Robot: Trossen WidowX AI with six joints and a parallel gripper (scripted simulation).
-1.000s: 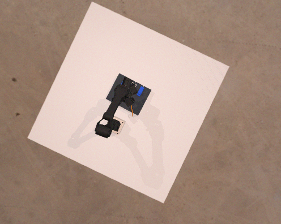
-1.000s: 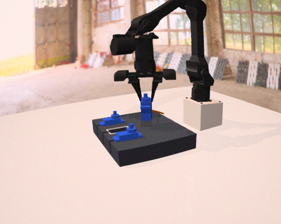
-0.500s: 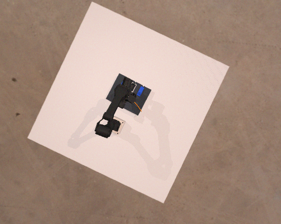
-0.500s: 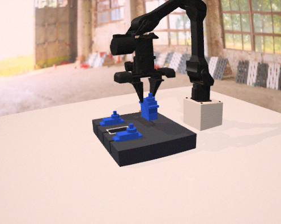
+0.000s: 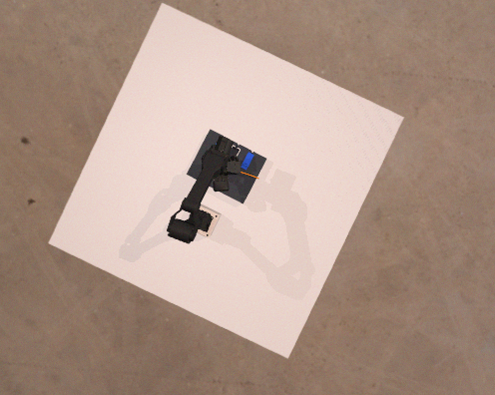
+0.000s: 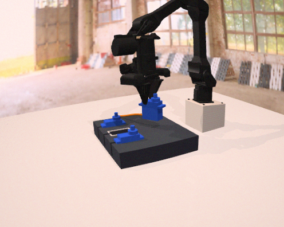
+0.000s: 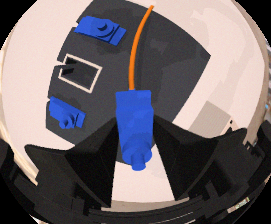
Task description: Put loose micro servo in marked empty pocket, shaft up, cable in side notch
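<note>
Now: the dark deck 1 cm behind my gripper tip and 10 cm below it.
</note>
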